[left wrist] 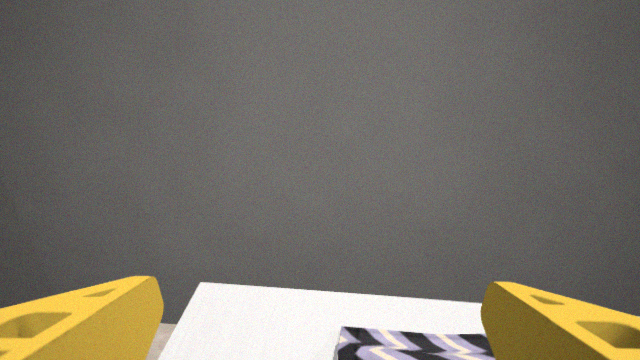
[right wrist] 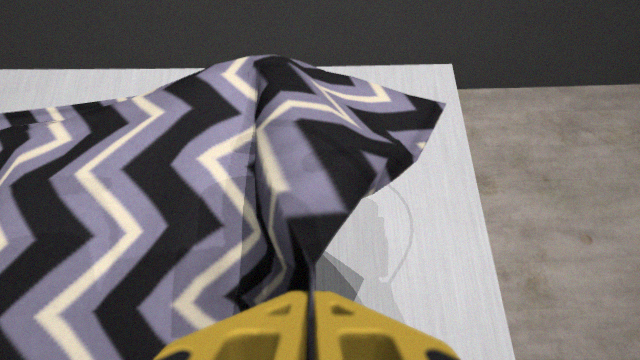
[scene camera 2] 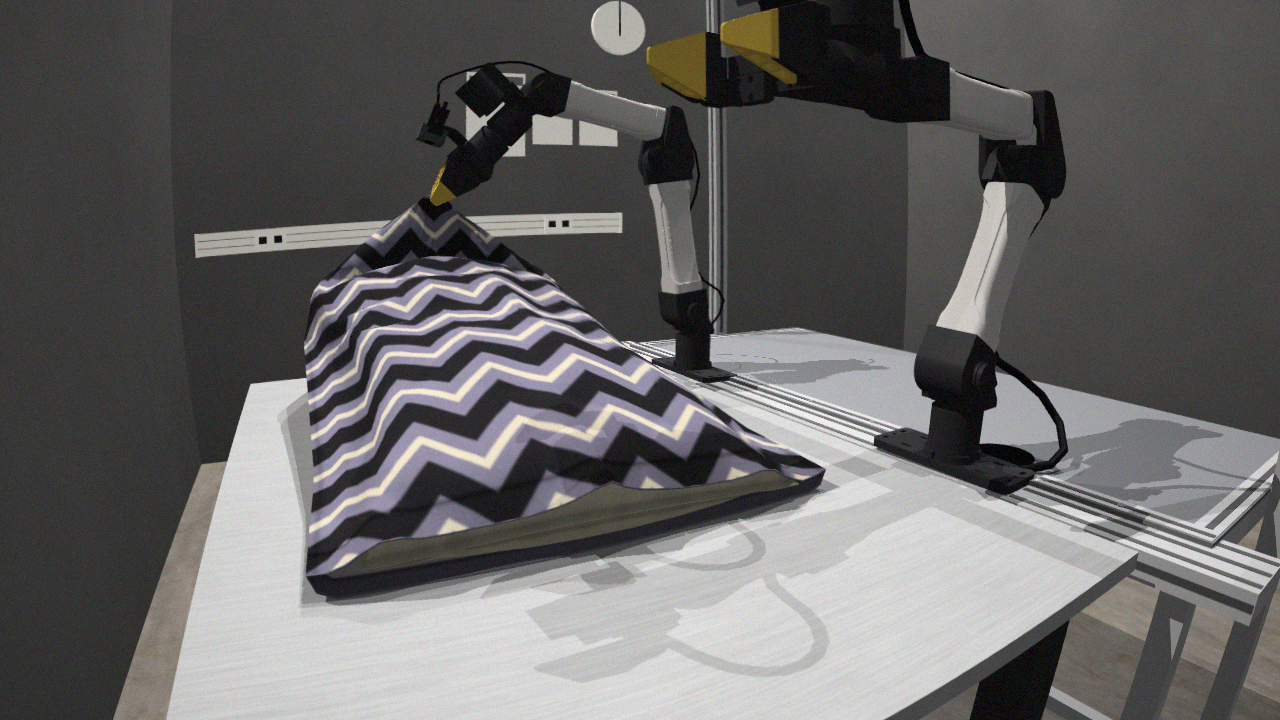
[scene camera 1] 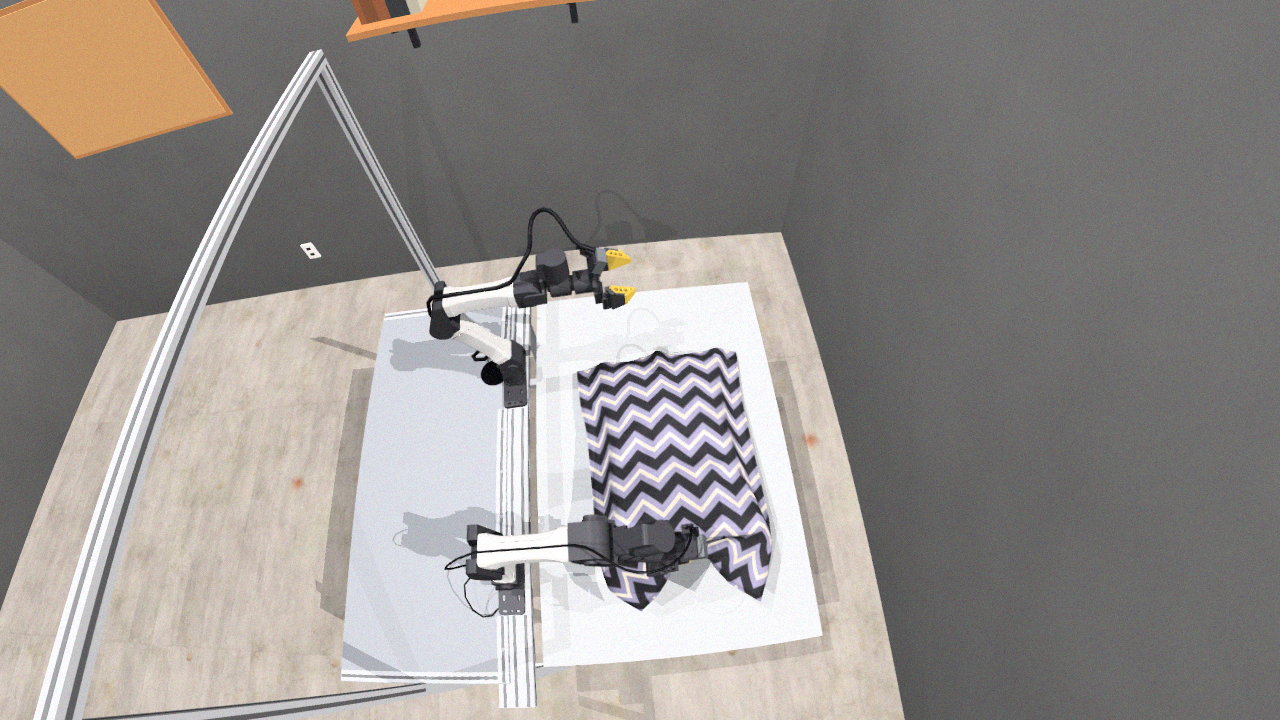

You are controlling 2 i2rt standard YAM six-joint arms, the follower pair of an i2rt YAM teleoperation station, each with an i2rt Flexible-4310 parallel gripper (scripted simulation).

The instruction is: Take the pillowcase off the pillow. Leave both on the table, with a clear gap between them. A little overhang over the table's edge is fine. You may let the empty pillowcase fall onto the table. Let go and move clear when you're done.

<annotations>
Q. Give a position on a zigzag pillowcase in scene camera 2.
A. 452, 385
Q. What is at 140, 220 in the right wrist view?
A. A zigzag pillowcase.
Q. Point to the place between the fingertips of my left gripper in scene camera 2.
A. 681, 45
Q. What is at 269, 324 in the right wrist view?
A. My right gripper.
</annotations>
